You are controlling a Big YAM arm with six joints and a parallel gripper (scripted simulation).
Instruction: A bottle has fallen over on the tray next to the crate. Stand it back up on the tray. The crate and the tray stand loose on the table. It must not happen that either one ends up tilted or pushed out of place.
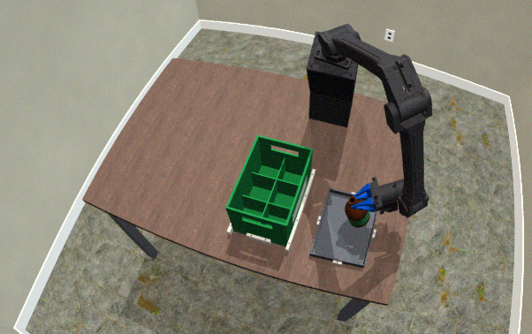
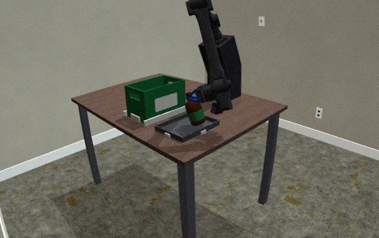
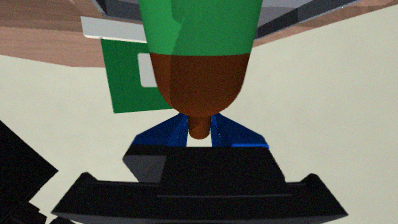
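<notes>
My hand is 5 cm above the bottle, 2 cm to the right of it and 1 cm past it. From my hand the other things lie so: tray 13 cm below, 2 cm ahead, 1 cm to the left; green crate 26 cm to the right, 6 cm below, 4 cm ahead.
</notes>
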